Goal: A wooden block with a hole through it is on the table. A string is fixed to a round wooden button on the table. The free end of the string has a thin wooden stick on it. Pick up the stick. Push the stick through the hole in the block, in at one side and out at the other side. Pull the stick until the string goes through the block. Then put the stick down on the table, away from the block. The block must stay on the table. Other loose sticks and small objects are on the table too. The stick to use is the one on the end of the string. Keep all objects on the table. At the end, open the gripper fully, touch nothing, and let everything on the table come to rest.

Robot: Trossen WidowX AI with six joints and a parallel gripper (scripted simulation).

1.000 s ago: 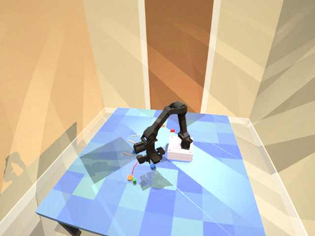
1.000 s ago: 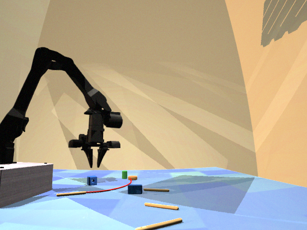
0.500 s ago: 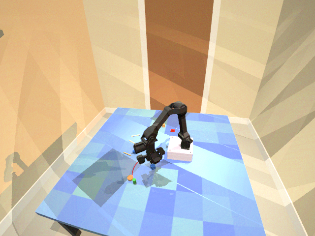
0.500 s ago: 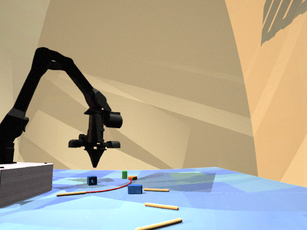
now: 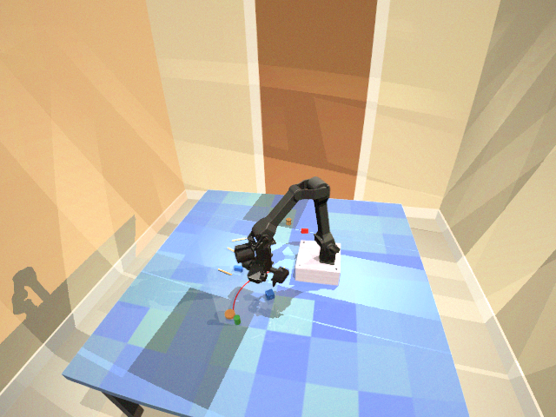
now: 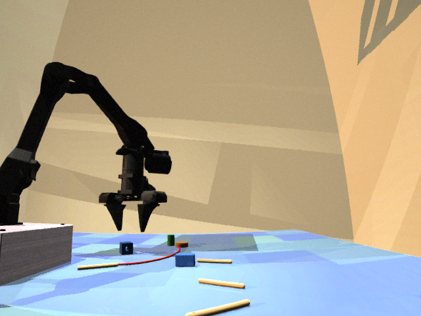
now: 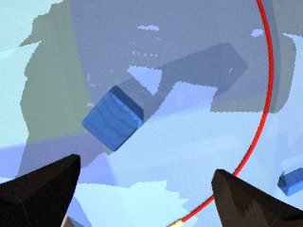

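My gripper tip is 1 cm short of the thin wooden stick, 12 cm to the left of it and 6 cm above it. Also, from my gripper tip: blue brick: 16 cm ahead, 9 cm to the right, 5 cm below; then green cylinder: 6 cm ahead, 17 cm to the left, 4 cm below; then round button: 10 cm ahead, 14 cm to the left, 5 cm below.
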